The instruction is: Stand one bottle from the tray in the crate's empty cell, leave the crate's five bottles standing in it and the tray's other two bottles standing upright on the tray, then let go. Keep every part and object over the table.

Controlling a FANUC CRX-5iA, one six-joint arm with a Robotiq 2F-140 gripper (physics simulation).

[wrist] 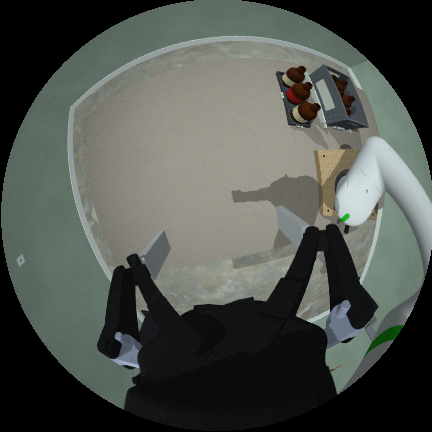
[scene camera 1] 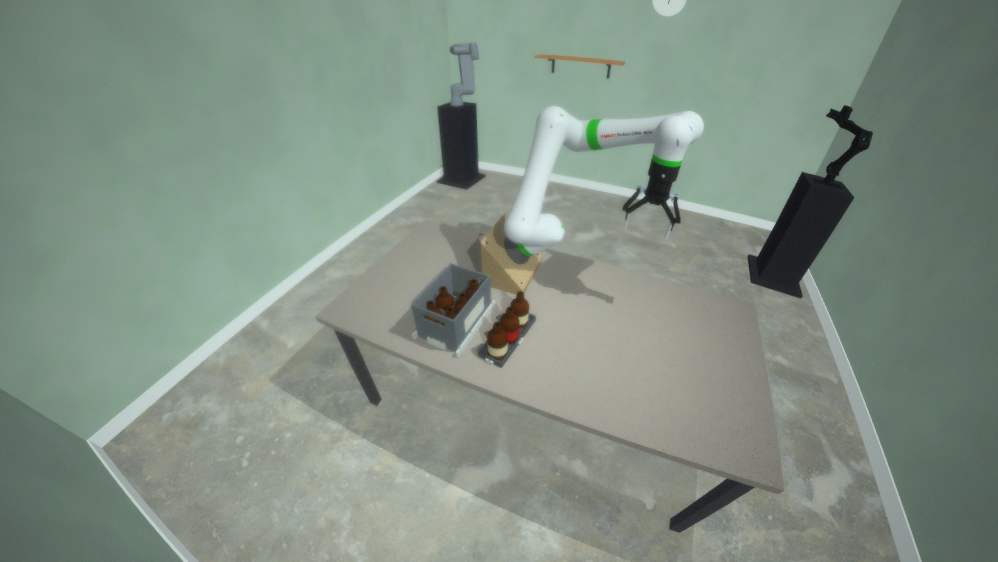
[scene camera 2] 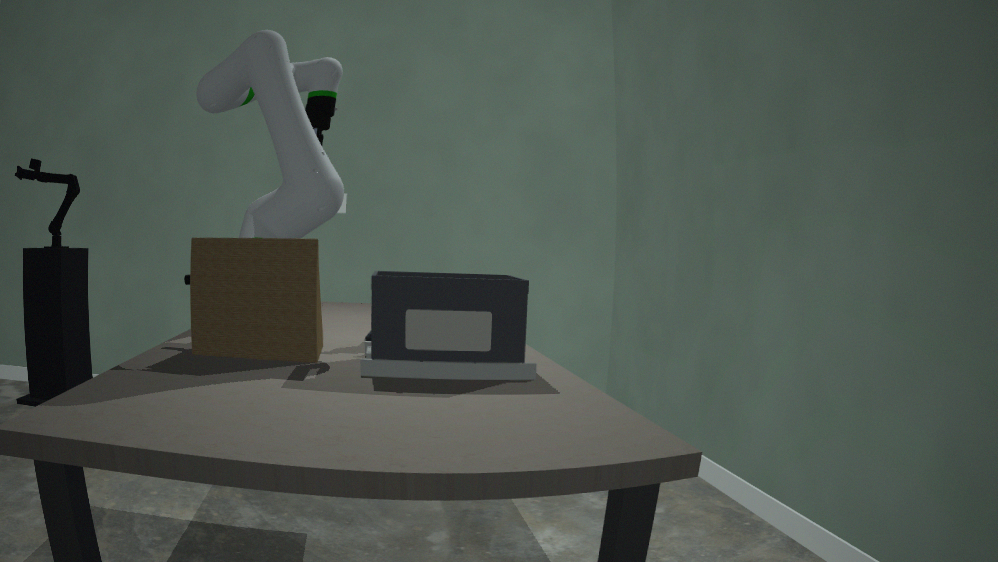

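Where they show: gripper, fingertip midpoint: (wrist: 220, 228) (scene camera 1: 645, 233); arm's base, link origin: (scene camera 1: 516, 249) (scene camera 2: 254, 289).
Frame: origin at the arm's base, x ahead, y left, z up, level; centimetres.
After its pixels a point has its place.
My gripper (scene camera 1: 647, 230) @[x 2.7, y 52.4, z 26.6 cm] (wrist: 220, 228) @[x 2.7, y 52.4, z 26.6 cm] is open and empty, pointing down high up, far from the bottles; in scene camera 2 its fingers are partly hidden behind the arm. On the dark tray (scene camera 1: 507, 356) @[x 48.4, y 20.6, z -10.6 cm] (wrist: 287, 111) @[x 30.1, y 21.5, z -10.8 cm] three brown bottles stand upright in a row: a cream-label one (scene camera 1: 497, 346) @[x 50.3, y 17.5, z -4.5 cm] (wrist: 294, 77) @[x 44.2, y 17.8, z -2.9 cm] at the front, a red-label one (scene camera 1: 511, 328) @[x 41.4, y 18.5, z -3.3 cm] (wrist: 299, 93) @[x 35.9, y 18.5, z -2.6 cm] in the middle, and another cream-label one (scene camera 1: 520, 309) @[x 32.1, y 17.6, z -2.2 cm] (wrist: 306, 112) @[x 27.4, y 18.4, z -1.8 cm] nearest the arm's base. The grey crate (scene camera 1: 434, 333) @[x 54.5, y -7.0, z -6.9 cm] (scene camera 2: 446, 293) @[x 40.8, y -16.2, z 1.9 cm] (wrist: 355, 118) @[x 32.3, y -15.9, z -2.9 cm] stands beside it with several brown bottles (scene camera 1: 444, 300) @[x 42.9, y -9.8, z -0.8 cm] inside; its empty cell is not clear.
The arm's wooden base block (scene camera 1: 497, 268) @[x 15.4, y -1.3, z -1.0 cm] (scene camera 2: 254, 300) @[x 2.8, y -10.2, z -1.4 cm] (wrist: 327, 172) @[x 5.0, y 7.5, z -7.4 cm] stands behind the crate and tray. Pale rails (scene camera 1: 474, 329) @[x 43.1, y 3.4, z -10.2 cm] (scene camera 2: 446, 370) @[x 41.0, y -17.4, z -11.4 cm] run along the crate's foot. The crate walls rise around its bottles. The table (scene camera 1: 628, 363) @[x 29.1, y 61.6, z -13.0 cm] (scene camera 2: 391, 432) @[x 32.4, y -51.1, z -13.0 cm] (wrist: 175, 140) @[x 22.2, y 65.3, z -13.0 cm] extends beyond the tray.
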